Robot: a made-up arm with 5 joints.
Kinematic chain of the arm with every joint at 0, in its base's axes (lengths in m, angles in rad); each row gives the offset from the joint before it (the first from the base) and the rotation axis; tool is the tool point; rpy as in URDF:
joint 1: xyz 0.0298 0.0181 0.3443 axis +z
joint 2: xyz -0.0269 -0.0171 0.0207 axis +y
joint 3: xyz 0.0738 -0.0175 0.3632 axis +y
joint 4: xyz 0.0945 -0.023 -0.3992 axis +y
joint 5: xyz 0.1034 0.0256 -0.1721 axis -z
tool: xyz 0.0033 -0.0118 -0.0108 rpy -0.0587 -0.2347 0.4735
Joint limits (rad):
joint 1: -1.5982..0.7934
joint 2: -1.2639..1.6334
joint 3: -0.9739..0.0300
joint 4: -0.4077..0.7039
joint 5: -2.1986..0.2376
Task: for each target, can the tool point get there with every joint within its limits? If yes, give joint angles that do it. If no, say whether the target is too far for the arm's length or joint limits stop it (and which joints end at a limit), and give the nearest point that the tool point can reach.
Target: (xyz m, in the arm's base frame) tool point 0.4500 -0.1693 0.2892
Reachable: yes | joints -0.3645 -0.0465 -0.3677 -0.0394 -1.8774
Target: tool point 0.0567 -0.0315 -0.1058
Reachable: yes | joints -0.3406 1.1753 -0.3269 -0.0188 -0.8090
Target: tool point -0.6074 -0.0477 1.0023
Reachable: no: joint limits stop it (at a limit: joint 2, joint 3, joint 4) | nearest point -0.0851 0.0062 1.0817 | short by 0.531 m
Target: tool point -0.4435 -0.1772 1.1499
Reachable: no: joint limits stop it (at a limit: joint 2, joint 3, joint 4) | nearest point -0.0769 -0.0259 1.0819 | short by 0.402 m
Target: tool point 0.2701 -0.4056 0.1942
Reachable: yes | joints -0.9683 0.2941 -0.4590 -0.2738 -0.3206
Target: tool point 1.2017 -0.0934 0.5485
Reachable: no: too far | nearest point 0.7143 -0.0470 0.4739 | short by 0.495 m
